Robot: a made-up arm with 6 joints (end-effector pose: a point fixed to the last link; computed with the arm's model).
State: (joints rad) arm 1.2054 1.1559 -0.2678 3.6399 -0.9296 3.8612
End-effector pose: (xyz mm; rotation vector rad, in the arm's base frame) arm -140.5 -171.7 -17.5 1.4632 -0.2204 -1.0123
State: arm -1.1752 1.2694 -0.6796 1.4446 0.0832 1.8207
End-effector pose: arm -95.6 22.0 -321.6 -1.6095 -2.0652 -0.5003
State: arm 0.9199 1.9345 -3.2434 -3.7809 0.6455 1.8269
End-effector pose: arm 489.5 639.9 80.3 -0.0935 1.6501 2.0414
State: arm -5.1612 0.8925 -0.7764 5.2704 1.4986 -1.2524
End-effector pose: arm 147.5 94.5 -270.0 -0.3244 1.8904 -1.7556
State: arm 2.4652 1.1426 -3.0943 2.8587 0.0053 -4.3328
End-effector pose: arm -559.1 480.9 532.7 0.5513 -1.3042 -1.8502
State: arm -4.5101 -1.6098 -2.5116 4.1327 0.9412 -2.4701
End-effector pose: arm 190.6 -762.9 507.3 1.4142 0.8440 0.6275
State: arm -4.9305 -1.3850 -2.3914 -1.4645 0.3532 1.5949
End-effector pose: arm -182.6 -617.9 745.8 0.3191 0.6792 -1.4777
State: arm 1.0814 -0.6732 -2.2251 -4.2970 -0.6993 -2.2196
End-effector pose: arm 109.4 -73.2 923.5 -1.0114 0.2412 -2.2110
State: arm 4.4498 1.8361 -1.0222 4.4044 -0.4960 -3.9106
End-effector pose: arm 171.7 146.3 -275.0 -0.6330 2.0459 0.5467
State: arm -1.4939 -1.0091 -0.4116 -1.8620 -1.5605 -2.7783
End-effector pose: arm 132.1 -267.1 380.6 -1.0517 1.5965 -0.6474
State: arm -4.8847 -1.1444 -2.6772 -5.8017 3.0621 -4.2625
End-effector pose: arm -116.2 -400.0 629.7 -2.3861 0.1523 -0.0515
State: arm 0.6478 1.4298 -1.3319 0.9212 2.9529 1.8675
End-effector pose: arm 99.8 185.6 -171.9 -0.0067 -0.1668 -1.5370
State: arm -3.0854 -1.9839 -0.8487 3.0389 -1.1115 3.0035
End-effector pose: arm 9.7 15.2 628.8 0.0943 -1.4181 -0.1706
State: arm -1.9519 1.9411 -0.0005 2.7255 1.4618 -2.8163
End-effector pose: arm 215.4 423.9 161.4 -0.9876 2.3103 0.0280
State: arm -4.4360 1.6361 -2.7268 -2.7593 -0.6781 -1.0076
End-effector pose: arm -225.3 599.7 -70.5 -2.7231 0.7479 0.6303
